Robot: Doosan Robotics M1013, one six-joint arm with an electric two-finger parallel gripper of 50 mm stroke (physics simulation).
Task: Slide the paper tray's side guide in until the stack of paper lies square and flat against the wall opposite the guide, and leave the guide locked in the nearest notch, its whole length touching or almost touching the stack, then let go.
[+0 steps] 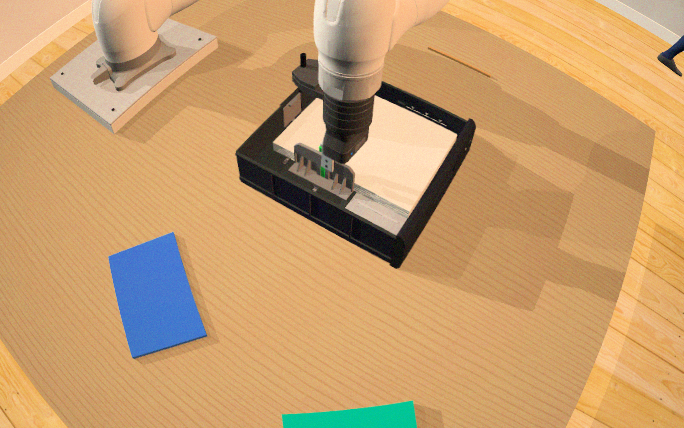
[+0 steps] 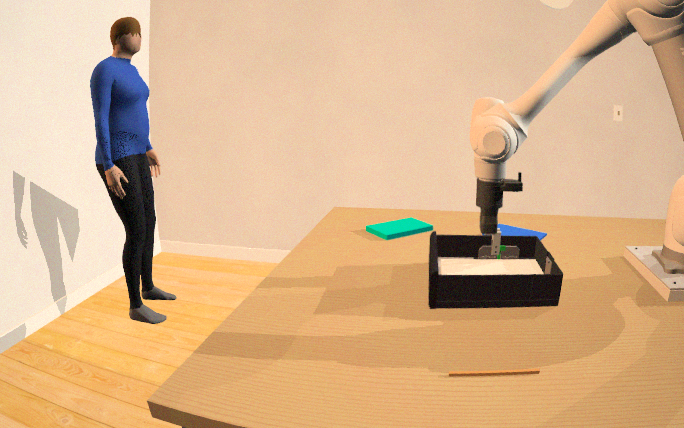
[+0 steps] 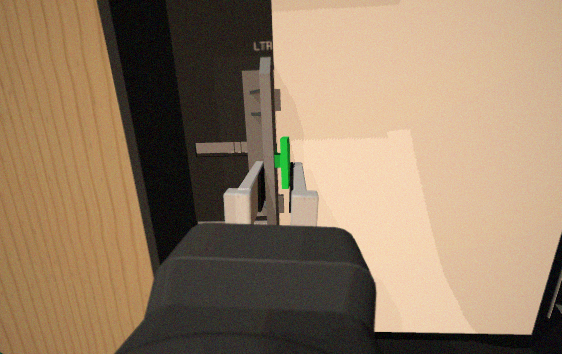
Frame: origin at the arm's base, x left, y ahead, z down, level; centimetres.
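Seen in the pictures: gripper, fingertip midpoint: (image 1: 331, 163) (image 2: 494, 253) (image 3: 278, 177); arm's base at its link origin: (image 1: 134, 59) (image 2: 682, 264).
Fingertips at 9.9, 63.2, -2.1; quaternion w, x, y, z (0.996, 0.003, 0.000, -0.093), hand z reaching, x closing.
Observation:
Offsets run from my fingertips to a thing's top centre, as dx, dy, dz.
The black paper tray {+7.0, +0.2, -3.6} (image 1: 292, 191) (image 2: 494, 291) (image 3: 145, 125) holds a cream stack of paper {+10.6, -1.2, +1.9} (image 1: 403, 141) (image 2: 484, 266) (image 3: 400, 75). The grey side guide {+0.2, -1.4, -2.2} (image 1: 302, 152) (image 2: 511, 251) (image 3: 266, 100) stands upright along the stack's near edge, parallel to it, touching or almost touching. My gripper (image 1: 326, 164) (image 2: 498, 247) (image 3: 278, 177) is shut on the guide, its fingers on both sides of the plate and the green lever {+0.8, -1.6, -2.2} (image 1: 322, 172) (image 3: 285, 162). The stack's far edge runs along the opposite wall (image 1: 423, 108); any narrow gap there cannot be told. The notch engagement is hidden.
A blue board {-38.6, -4.8, +5.2} (image 1: 156, 295) (image 2: 522, 232) and a green block {-31.7, +36.9, +4.2} (image 1: 350, 416) (image 2: 401, 228) lie on the table. A thin orange stick {+50.0, -6.3, +5.3} (image 1: 461, 62) (image 2: 494, 373) lies beyond the tray's opposite wall. A person (image 2: 121, 111) stands beyond the table.

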